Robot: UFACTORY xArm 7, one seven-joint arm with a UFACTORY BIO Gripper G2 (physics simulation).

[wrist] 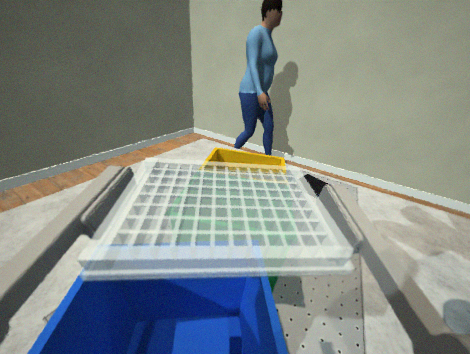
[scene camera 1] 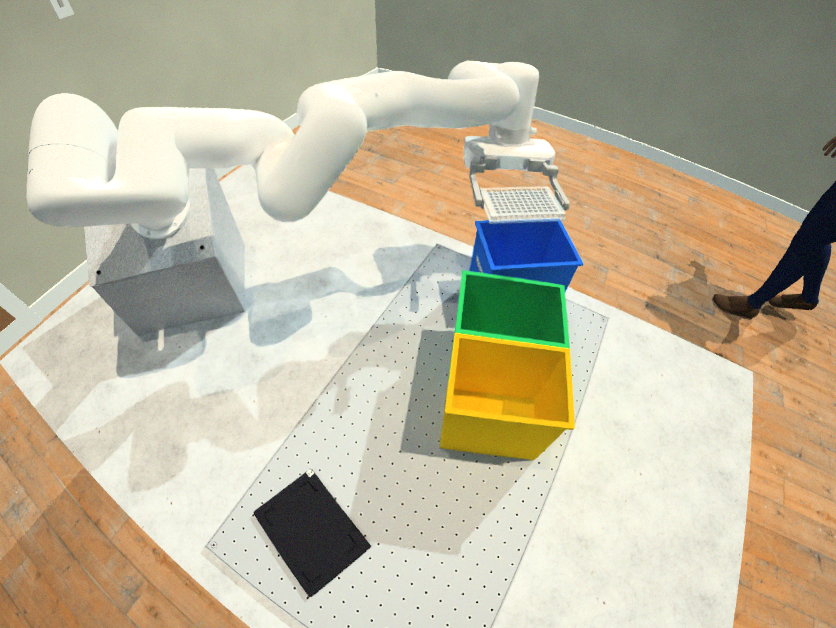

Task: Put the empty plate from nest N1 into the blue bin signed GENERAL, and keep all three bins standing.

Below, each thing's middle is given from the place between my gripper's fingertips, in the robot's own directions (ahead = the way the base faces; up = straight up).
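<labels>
Here is the plate [scene camera 1: 505, 205], and my hand is 10 mm above it, 10 mm past it and 10 mm to the right of it. The black nest [scene camera 1: 310, 530] is 560 mm to the right of my hand, 280 mm below it and 30 mm behind it.
</labels>
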